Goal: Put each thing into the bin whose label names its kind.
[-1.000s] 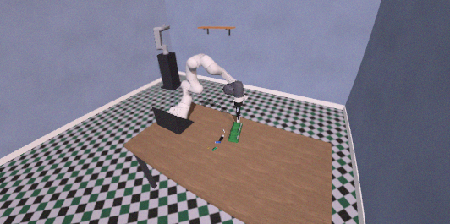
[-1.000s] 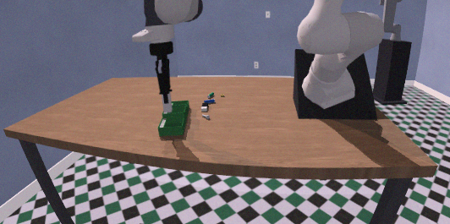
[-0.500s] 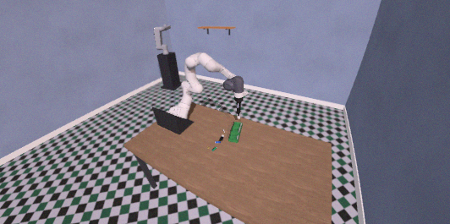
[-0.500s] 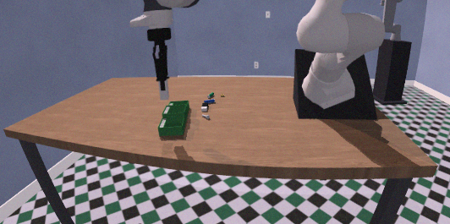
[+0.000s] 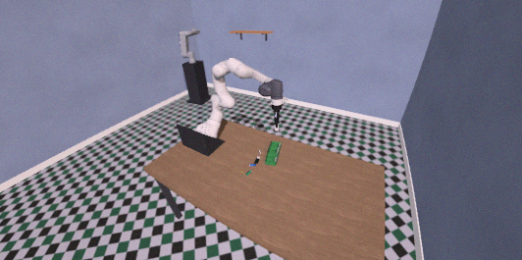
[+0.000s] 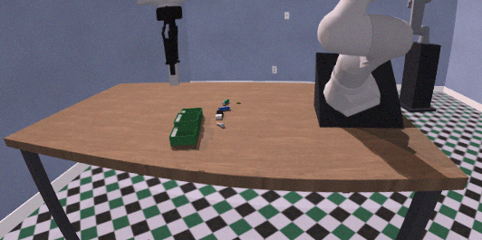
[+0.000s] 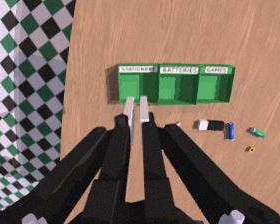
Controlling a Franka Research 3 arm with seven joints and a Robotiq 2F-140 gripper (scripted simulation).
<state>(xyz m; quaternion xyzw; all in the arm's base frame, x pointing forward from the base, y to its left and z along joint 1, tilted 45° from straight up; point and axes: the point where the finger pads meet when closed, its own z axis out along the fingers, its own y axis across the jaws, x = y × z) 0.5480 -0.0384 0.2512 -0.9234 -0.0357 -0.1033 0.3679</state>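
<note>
Now: hand 260 mm to the left of the blue cylinder, 210 mm above it and 110 mm past it. Also, from my hand: grey piece (210 mm below, 120 mm behind, 100 mm to the right); then joined green bins (200 mm below, 80 mm to the right); then black-and-white block (210 mm below, 190 mm to the right, 100 mm behind).
</note>
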